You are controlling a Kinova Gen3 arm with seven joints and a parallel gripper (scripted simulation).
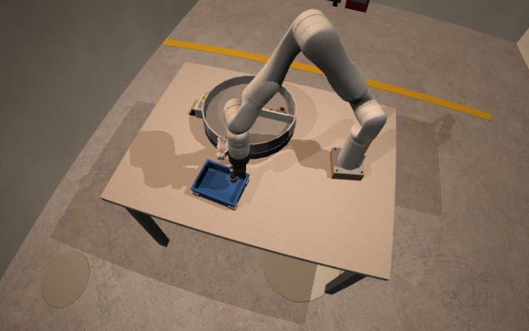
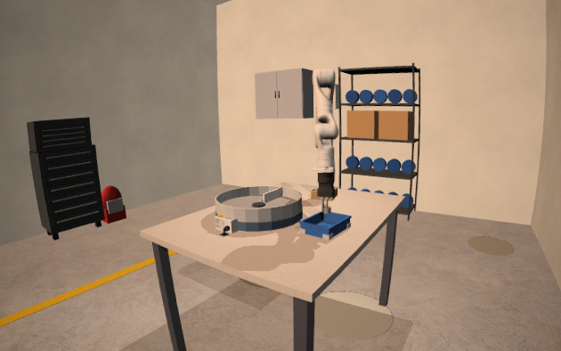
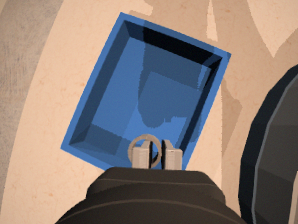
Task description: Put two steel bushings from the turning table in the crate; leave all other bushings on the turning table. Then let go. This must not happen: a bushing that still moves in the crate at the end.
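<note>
Now: the blue crate 50 mm ahead of my hand, 20 mm to the left of it and 60 mm below it.
</note>
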